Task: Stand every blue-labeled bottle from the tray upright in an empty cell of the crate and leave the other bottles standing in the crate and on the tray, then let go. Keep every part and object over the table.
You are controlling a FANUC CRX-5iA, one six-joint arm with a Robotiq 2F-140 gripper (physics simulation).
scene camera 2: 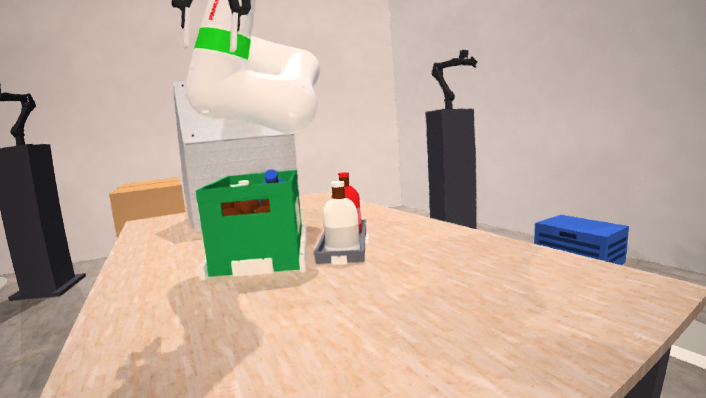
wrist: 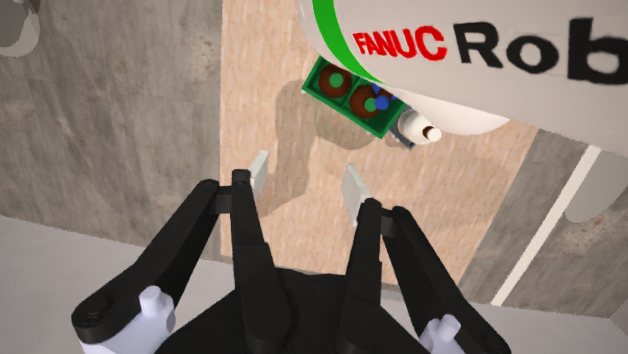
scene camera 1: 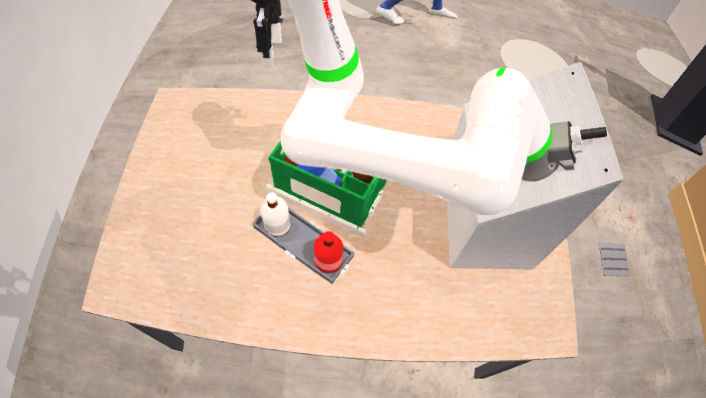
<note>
The pictures show: my gripper, a white bottle and a red bottle.
</note>
